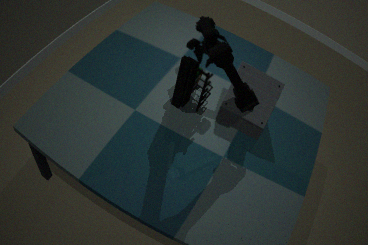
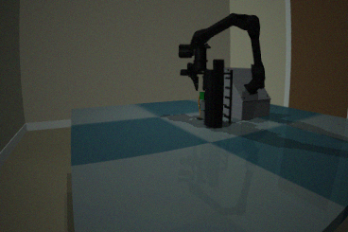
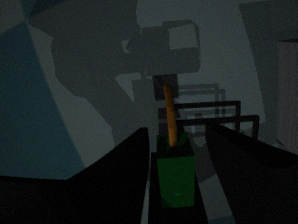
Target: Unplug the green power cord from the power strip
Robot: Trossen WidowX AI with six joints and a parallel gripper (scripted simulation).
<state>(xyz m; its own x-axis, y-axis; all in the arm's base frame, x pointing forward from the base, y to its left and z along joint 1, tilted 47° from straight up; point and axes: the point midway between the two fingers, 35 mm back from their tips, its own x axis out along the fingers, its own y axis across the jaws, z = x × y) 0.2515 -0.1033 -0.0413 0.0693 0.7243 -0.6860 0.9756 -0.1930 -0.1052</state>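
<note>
The green plug lies 60 mm to the left of my gripper tip, 10 mm below it and 10 mm ahead of it.
</note>
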